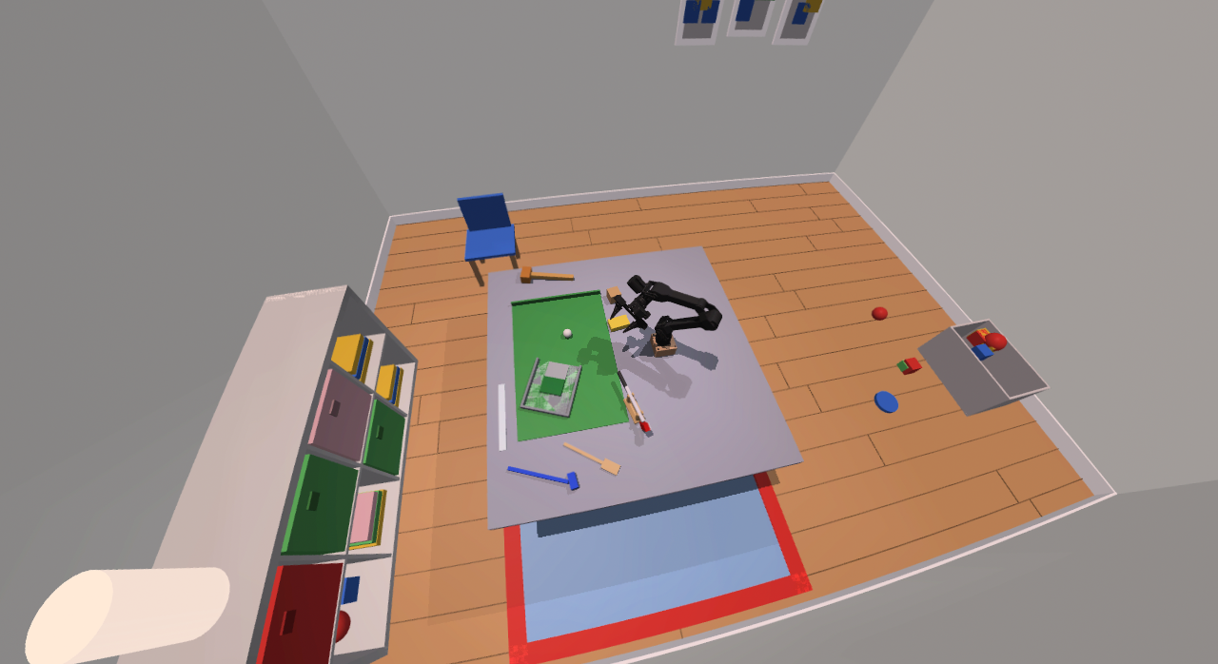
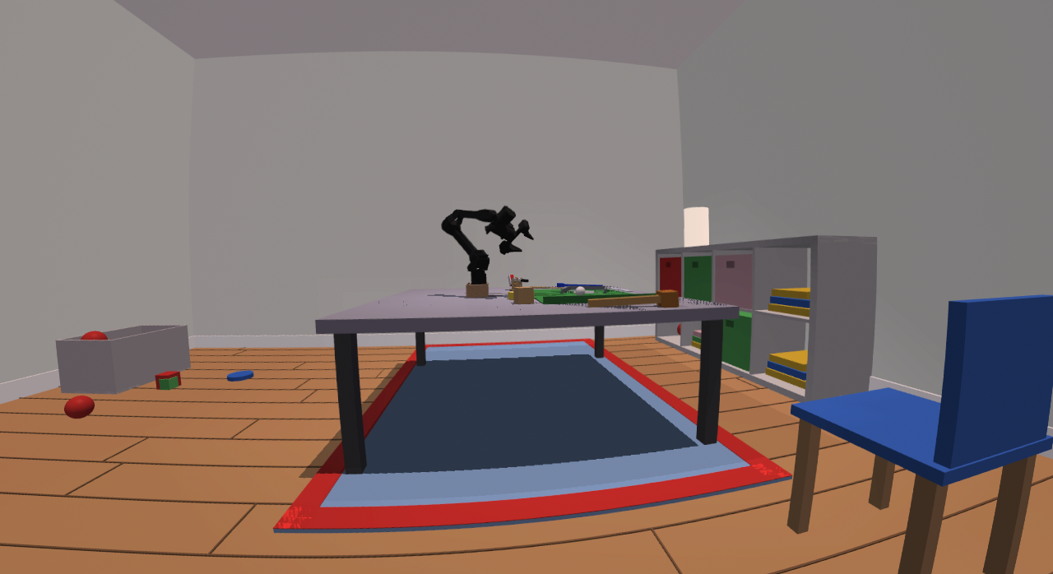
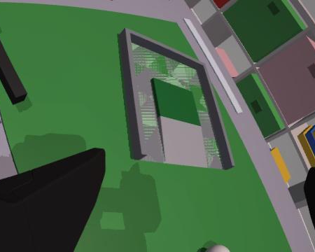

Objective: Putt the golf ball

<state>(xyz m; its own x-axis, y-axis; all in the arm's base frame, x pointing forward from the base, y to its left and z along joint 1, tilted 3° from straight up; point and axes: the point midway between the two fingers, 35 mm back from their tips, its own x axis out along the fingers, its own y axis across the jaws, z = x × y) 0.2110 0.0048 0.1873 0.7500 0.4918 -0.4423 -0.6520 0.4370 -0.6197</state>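
Now: gripper tip 280 mm to the right of the red putter, 180 mm above it and 50 mm past it. Also, from my gripper tip: white golf ball 230 mm ahead, 210 mm below, 120 mm to the right; yellow block 220 mm below, 160 mm to the right, 40 mm behind; wooden spatula 490 mm to the left, 230 mm below, 130 mm ahead.
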